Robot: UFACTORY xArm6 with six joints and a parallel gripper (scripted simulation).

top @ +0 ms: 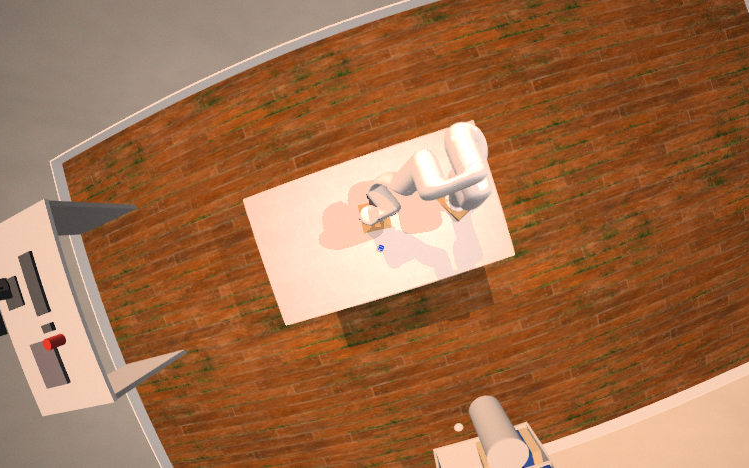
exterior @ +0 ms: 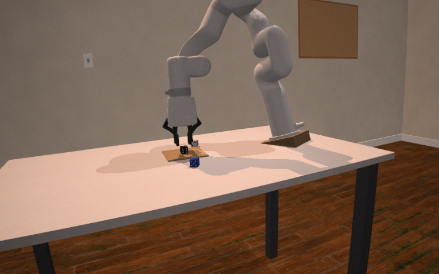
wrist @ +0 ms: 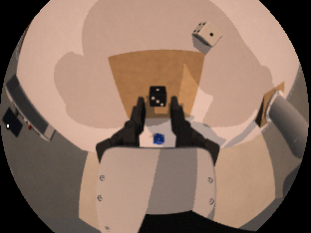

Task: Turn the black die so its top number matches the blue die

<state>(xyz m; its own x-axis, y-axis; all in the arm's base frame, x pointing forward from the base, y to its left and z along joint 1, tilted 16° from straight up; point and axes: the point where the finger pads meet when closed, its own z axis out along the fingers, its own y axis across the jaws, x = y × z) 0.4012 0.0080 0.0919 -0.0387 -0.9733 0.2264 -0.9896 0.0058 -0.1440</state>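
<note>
Right now my hand is 4 cm above the black die. Round my hand: blue die 16 cm to the left, 4 cm below, 1 cm ahead; then mat 5 cm below; then white die 10 cm to the right, 7 cm behind, 4 cm below.
</note>
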